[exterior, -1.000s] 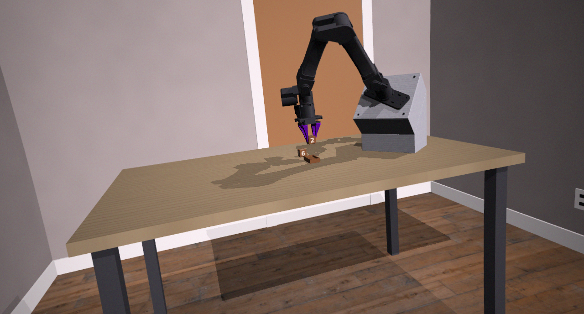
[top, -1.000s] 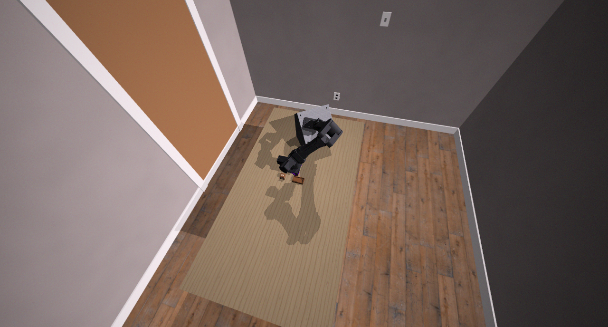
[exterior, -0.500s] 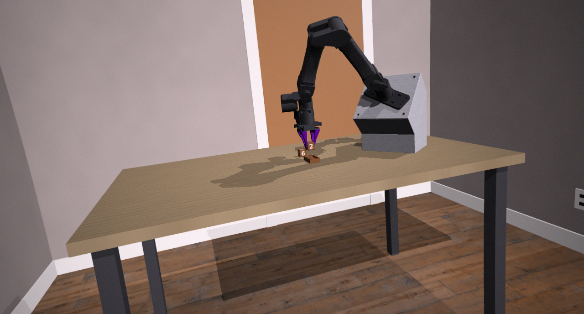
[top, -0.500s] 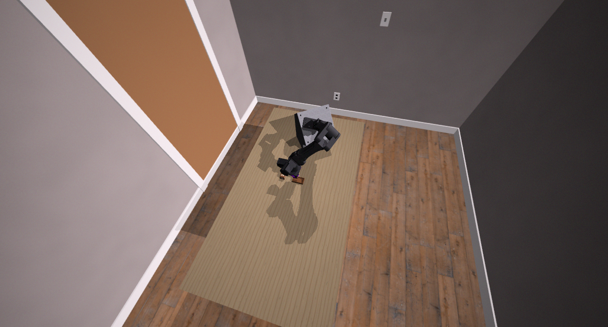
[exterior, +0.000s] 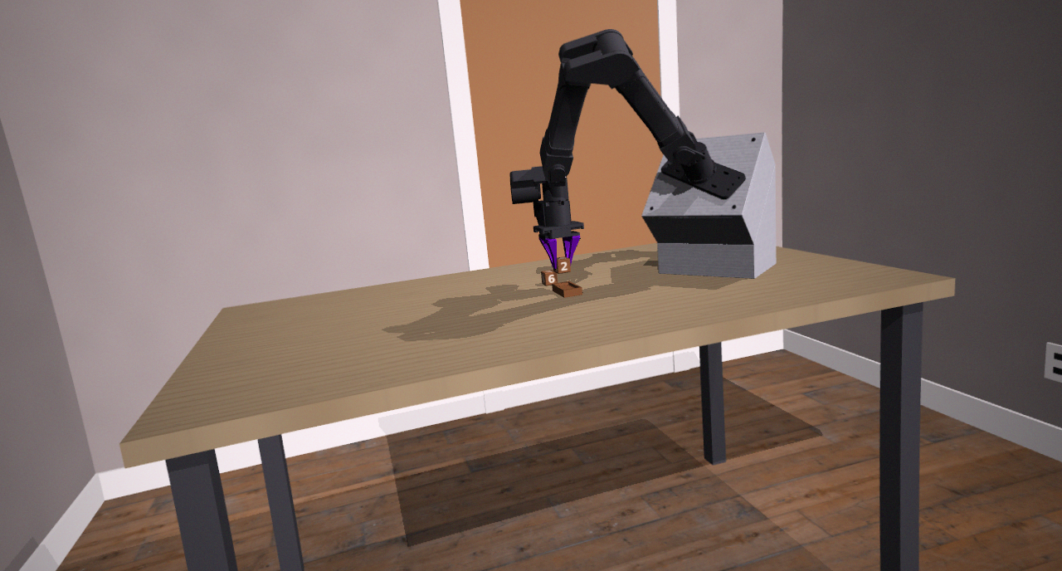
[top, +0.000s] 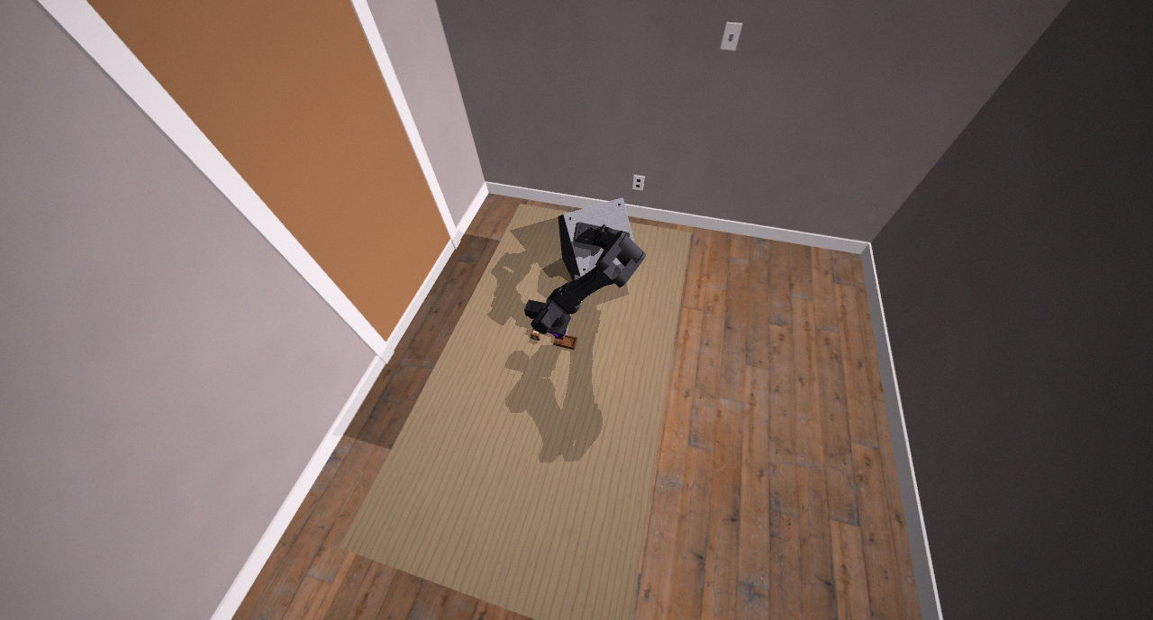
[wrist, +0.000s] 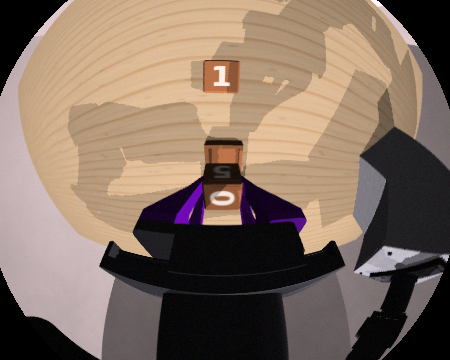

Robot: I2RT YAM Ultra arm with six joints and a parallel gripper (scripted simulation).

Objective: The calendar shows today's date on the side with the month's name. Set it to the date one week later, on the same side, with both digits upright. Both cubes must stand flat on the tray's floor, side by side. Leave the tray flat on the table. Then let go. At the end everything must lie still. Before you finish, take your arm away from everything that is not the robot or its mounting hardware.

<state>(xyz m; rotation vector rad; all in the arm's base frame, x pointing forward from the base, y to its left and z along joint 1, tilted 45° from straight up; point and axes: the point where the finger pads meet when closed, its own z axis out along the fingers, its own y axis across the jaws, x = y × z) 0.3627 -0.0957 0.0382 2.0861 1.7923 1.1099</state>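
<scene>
The brown tray lies 2 cm to the left of my hand and 6 cm below it.
</scene>
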